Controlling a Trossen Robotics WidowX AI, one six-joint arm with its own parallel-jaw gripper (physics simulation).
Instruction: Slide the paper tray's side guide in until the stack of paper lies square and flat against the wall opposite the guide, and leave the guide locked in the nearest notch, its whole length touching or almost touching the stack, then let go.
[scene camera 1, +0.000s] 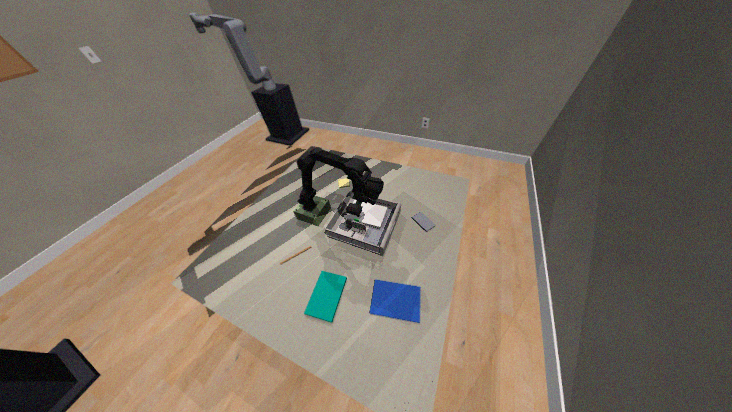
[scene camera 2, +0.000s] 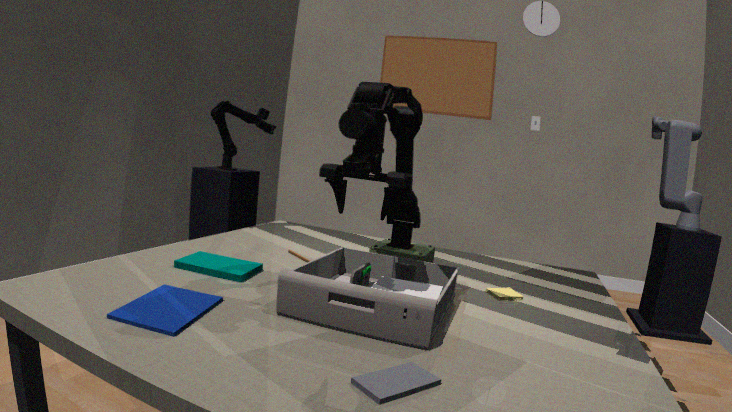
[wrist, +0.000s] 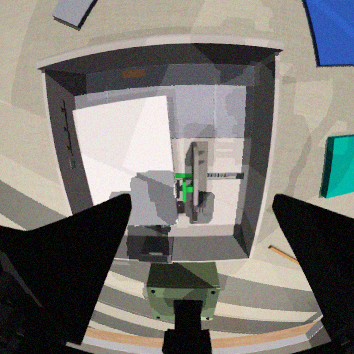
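The grey paper tray stands on the table. The white paper stack lies in it near the wall opposite the guide, turned slightly askew in the wrist view. The grey side guide stands upright, apart from the stack, with a gap between them. Its green latch part shows on the stack side. My gripper is open and empty above the tray, its fingers apart on either side of the guide in the wrist view. Shadow covers the stack's near end.
A teal block and a blue sheet lie beside the tray. A grey slab, a yellow pad and a thin brown stick lie on the table.
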